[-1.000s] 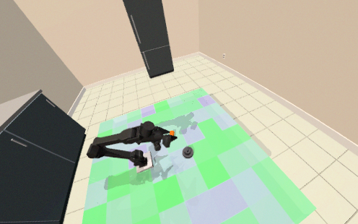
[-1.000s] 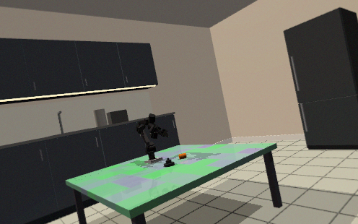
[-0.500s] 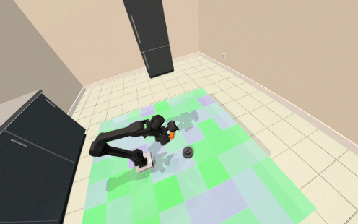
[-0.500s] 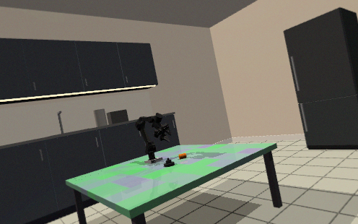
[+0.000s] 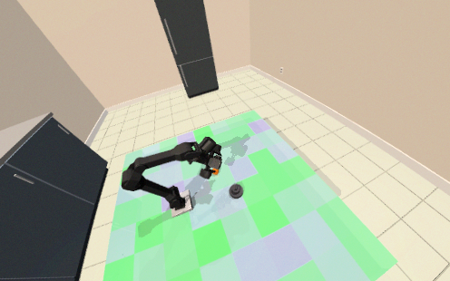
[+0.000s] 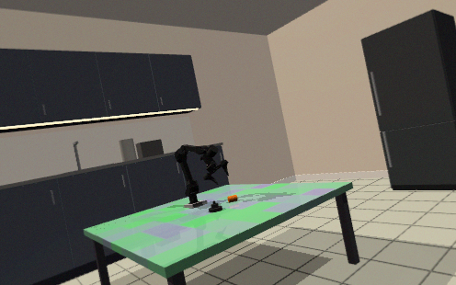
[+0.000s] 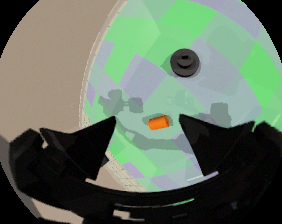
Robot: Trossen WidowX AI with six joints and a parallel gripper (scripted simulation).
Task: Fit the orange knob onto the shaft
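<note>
Now: the orange knob 140 mm below my gripper tip, 60 mm to the left of it and 30 mm behind it. The rest, counted from my gripper tip: dark round pedestal 130 mm to the right, 130 mm below, 60 mm ahead.
</note>
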